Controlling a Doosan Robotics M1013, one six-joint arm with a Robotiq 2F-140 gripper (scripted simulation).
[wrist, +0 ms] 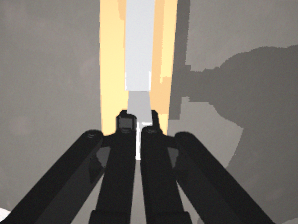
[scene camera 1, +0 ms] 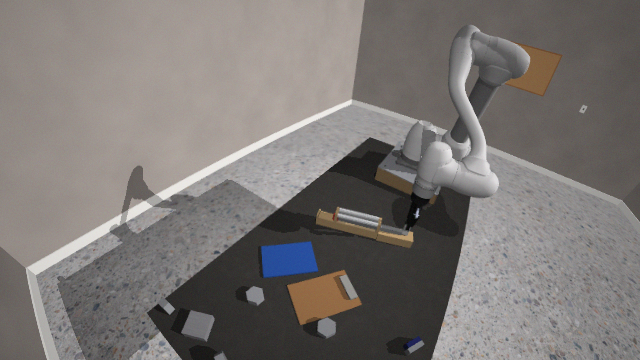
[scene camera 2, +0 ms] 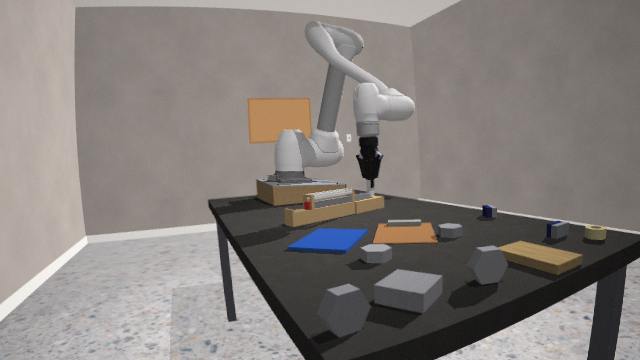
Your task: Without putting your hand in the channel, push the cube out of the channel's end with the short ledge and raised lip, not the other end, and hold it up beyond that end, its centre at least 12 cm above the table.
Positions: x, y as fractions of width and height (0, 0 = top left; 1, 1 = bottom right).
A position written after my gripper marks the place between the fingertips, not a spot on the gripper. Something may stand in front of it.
Note:
I see my gripper (scene camera 2: 0.58, 0.55), a blue plate (scene camera 1: 0.46, 0.72), an orange plate (scene camera 1: 0.51, 0.82), a grey box (scene camera 2: 0.65, 0.81), a wooden plank (scene camera 2: 0.86, 0.72) and a channel (scene camera 2: 0.46, 0.61).
The blue plate is seen too in scene camera 2 (scene camera 2: 0.50, 0.67). The orange plate is seen too in scene camera 2 (scene camera 2: 0.62, 0.64). My gripper also shows in the wrist view (wrist: 0.46, 0.44). The wrist view does not show the blue plate: it is out of frame. The wrist view misses the orange plate: it is out of frame.

